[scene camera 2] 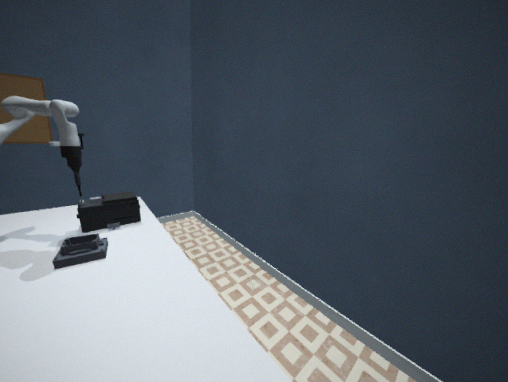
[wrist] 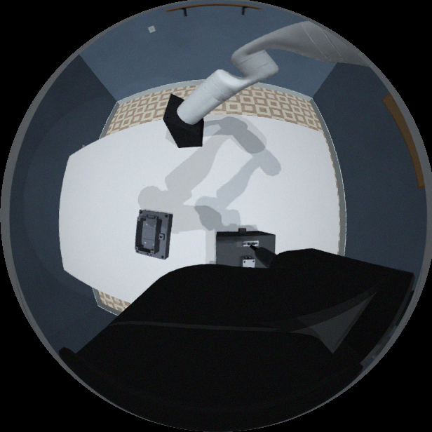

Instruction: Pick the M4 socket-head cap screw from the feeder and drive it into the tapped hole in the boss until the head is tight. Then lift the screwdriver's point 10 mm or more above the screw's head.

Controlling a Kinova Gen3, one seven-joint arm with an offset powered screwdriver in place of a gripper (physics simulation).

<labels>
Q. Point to a black box-shaped feeder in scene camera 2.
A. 92,220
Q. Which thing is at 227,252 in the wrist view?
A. A black box-shaped feeder.
</labels>
